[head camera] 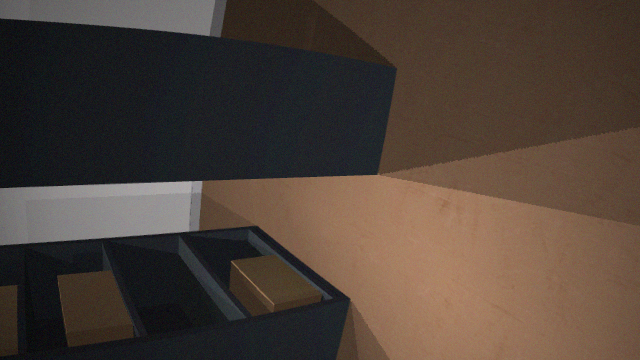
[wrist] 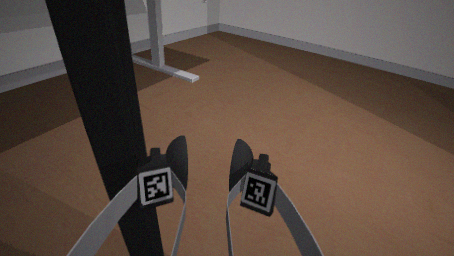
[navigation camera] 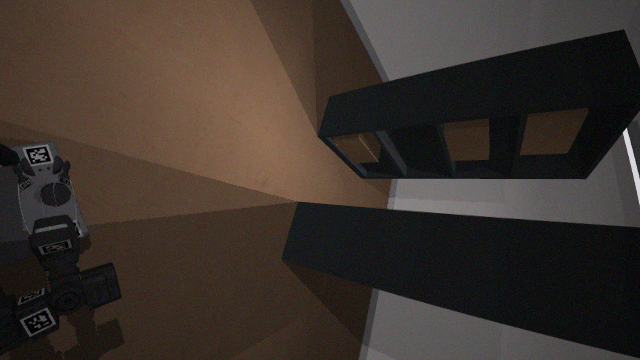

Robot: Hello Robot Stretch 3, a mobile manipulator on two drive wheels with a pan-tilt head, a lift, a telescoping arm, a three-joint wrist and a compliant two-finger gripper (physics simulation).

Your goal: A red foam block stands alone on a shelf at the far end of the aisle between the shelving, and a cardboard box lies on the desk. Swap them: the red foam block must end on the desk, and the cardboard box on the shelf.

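Where they show: gripper, between the fingertips: (wrist: 210, 155) (navigation camera: 41, 157); robot's base, origin of its link: (navigation camera: 55, 192).
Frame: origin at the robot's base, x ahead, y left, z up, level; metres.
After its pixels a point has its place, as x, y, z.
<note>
My gripper (wrist: 210, 155) @[0.011, 0.097, 0.529] is open and empty, with bare floor showing between its fingertips. The red foam block does not show in these views. Several brown cardboard boxes sit in separate compartments of a dark shelf unit (head camera: 280, 341) @[1.734, 0.100, 0.371] (navigation camera: 480, 85) @[1.788, 0.165, 1.221]: one box (head camera: 275, 282) @[1.876, -0.181, 0.237] (navigation camera: 367, 146) @[1.892, -0.171, 0.346] in the end compartment, another box (head camera: 95, 307) @[1.882, -0.186, 1.120] (navigation camera: 467, 140) @[1.881, -0.185, 1.129] two compartments along, and a further box (head camera: 7, 320) @[1.866, -0.173, 1.490] (navigation camera: 554, 131) @[1.856, -0.165, 1.602] beyond. I cannot tell whether any is the task's box. A pale leg (wrist: 156, 35) @[-0.204, 1.623, 0.249] with a flat foot, possibly the desk's, stands on the floor in the wrist view; no desk top shows clearly.
A second dark shelving piece (head camera: 190, 110) @[1.109, -0.656, 0.842] (navigation camera: 450, 255) @[1.117, -0.646, 1.100] lies across the head and navigation views, beside the compartment unit. A black post (wrist: 100, 90) stands close at the gripper's left. Brown floor (head camera: 500, 280) @[0.828, 0.083, 0.000] (navigation camera: 175, 90) @[0.545, 0.364, 0.000] runs past the shelving ends to pale walls (wrist: 350, 25) @[1.574, 2.092, 0.333].
</note>
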